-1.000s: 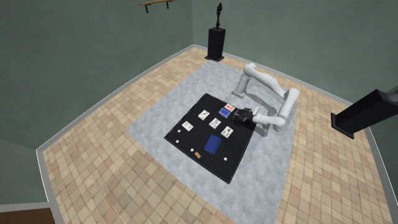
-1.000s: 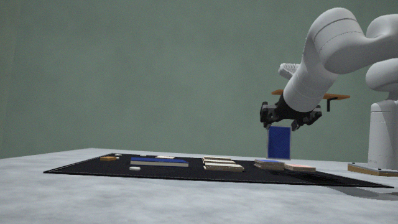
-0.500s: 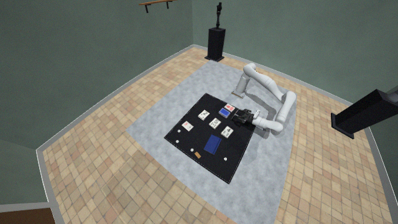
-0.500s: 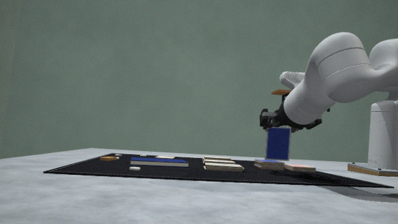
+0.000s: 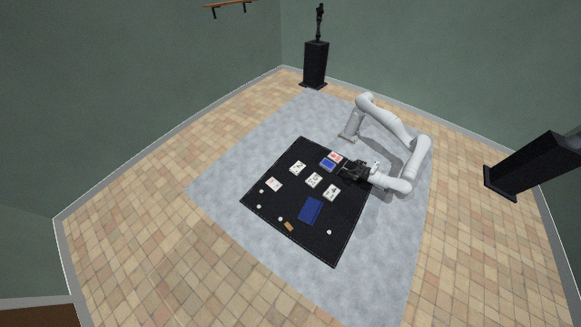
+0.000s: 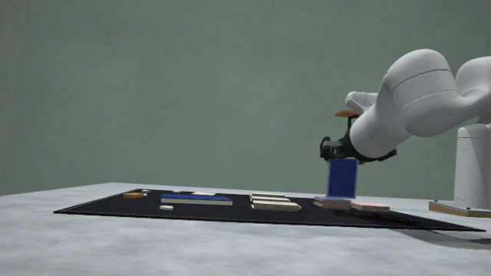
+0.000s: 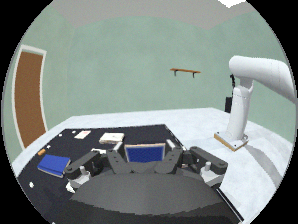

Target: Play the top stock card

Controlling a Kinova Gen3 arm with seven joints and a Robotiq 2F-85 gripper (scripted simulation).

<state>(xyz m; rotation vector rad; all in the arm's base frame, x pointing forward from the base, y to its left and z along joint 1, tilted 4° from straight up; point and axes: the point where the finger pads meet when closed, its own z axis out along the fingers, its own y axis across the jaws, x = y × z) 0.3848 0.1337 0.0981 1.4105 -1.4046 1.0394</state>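
The blue-backed card is 20 mm to the right of my hand and 40 mm below it.
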